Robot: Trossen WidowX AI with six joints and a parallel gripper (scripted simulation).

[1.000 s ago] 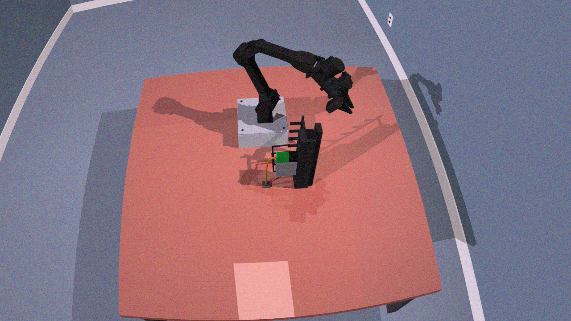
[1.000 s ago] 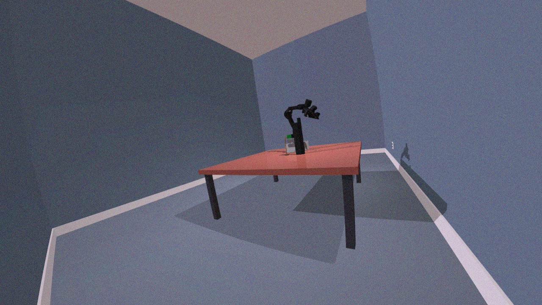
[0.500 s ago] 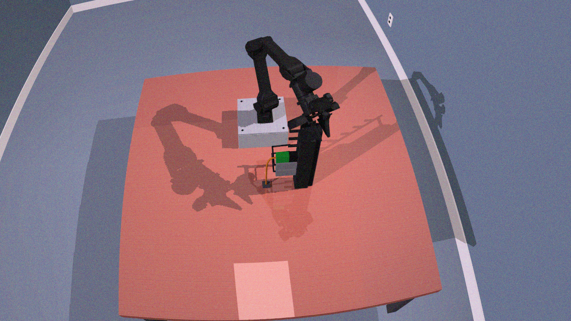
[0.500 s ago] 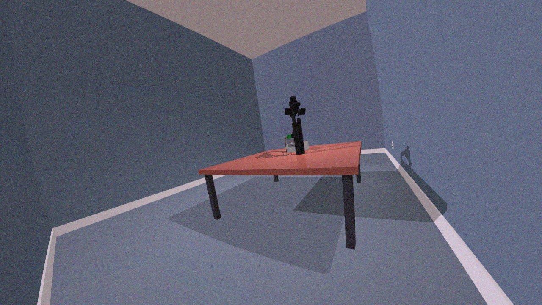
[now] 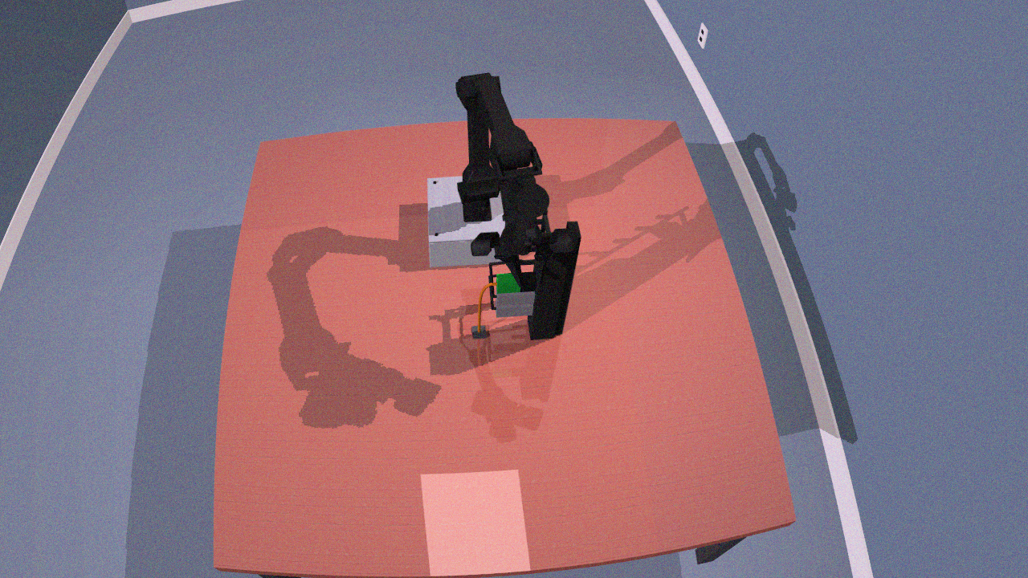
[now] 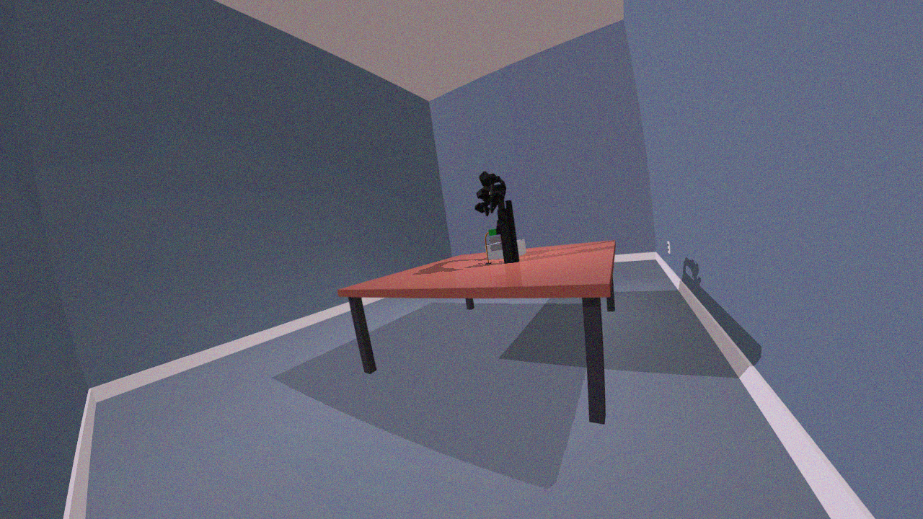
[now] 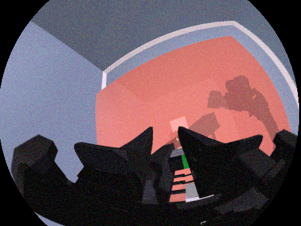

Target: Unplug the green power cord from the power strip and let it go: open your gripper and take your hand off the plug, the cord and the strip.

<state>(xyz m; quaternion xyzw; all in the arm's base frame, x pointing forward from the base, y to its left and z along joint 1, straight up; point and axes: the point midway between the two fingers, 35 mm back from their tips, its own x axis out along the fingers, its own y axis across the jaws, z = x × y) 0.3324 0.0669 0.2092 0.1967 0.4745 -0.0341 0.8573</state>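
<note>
Now: the green plug 8 cm behind my gripper tip, 1 cm to the right of it and 9 cm below it.
</note>
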